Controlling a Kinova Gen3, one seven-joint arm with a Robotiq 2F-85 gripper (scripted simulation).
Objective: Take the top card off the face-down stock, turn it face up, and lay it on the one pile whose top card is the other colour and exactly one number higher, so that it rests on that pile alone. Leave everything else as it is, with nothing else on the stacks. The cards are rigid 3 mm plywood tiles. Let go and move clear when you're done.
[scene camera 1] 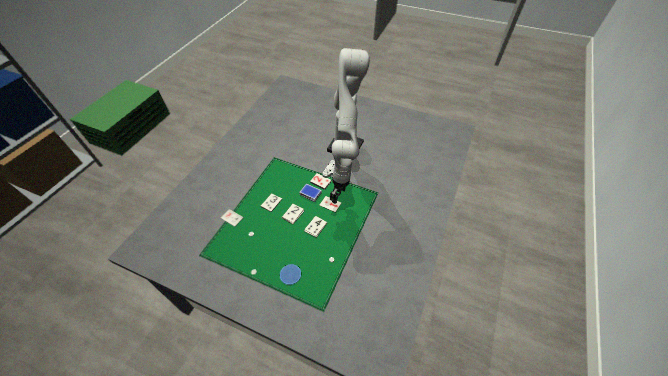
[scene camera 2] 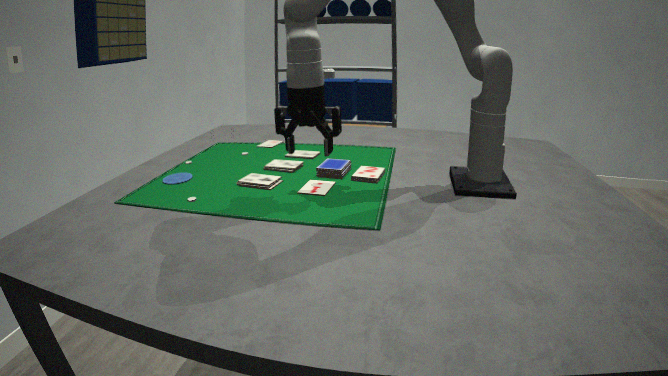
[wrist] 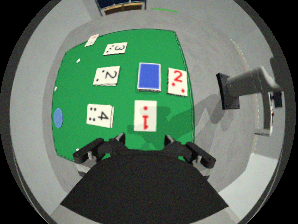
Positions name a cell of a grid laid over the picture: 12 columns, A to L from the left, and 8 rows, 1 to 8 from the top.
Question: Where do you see a green mat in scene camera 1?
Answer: E6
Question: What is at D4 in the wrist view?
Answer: A green mat.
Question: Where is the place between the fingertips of my gripper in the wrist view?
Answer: F5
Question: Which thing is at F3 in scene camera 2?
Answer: My gripper.
